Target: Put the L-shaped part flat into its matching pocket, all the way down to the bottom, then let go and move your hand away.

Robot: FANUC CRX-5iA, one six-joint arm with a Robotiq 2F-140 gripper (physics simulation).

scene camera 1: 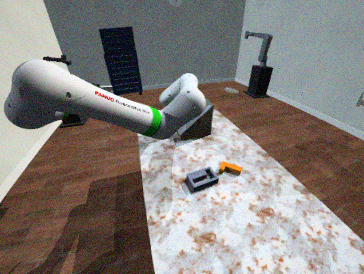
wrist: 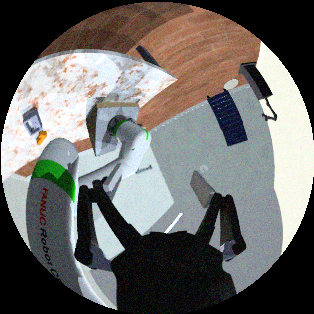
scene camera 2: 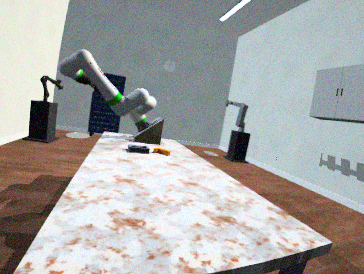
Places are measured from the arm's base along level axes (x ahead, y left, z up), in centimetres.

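Pixels of known places: gripper, fingertip midpoint: (scene camera 1: 120, 96) (wrist: 157, 174); arm's base at its link origin: (wrist: 116, 125) (scene camera 2: 144, 127).
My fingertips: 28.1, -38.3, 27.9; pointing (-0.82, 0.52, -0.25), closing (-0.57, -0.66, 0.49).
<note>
For each thing: its top centre in the pictures, then the offset to it from my fingertips, as dx, dy, dz. Level surfaces: height alone.
- orange L-shaped part at its top centre: (scene camera 1: 230, 167) (wrist: 39, 139) (scene camera 2: 162, 149) +23.0, +51.9, -36.9
- grey pocket block at its top centre: (scene camera 1: 202, 176) (wrist: 32, 126) (scene camera 2: 138, 146) +25.3, +34.8, -36.2
- patterned table at its surface level: dz -39.9
The orange L-shaped part (scene camera 1: 231, 168) (scene camera 2: 162, 151) (wrist: 42, 137) lies on the table, close beside the grey pocket block (scene camera 1: 205, 185) (scene camera 2: 138, 149) and outside it. The block also shows at the left of the wrist view (wrist: 31, 112). An opening shows in the block's top; its exact shape is too coarse to tell. My gripper (wrist: 157, 174) is open and empty, its two finger pads wide apart. It is up in the air, far from the part and the block, and points away from them towards the walls. In scene camera 1 the arm hides it.
The patterned table (scene camera 1: 210, 225) (scene camera 2: 165, 200) carries the wedge-shaped arm mount (scene camera 1: 201, 126) (scene camera 2: 155, 133) behind the part and block. My white arm link (scene camera 1: 85, 95) (wrist: 47, 230) reaches out sideways from there. Other arms stand on black pedestals (scene camera 1: 259, 81) (scene camera 2: 43, 120) on the floor.
</note>
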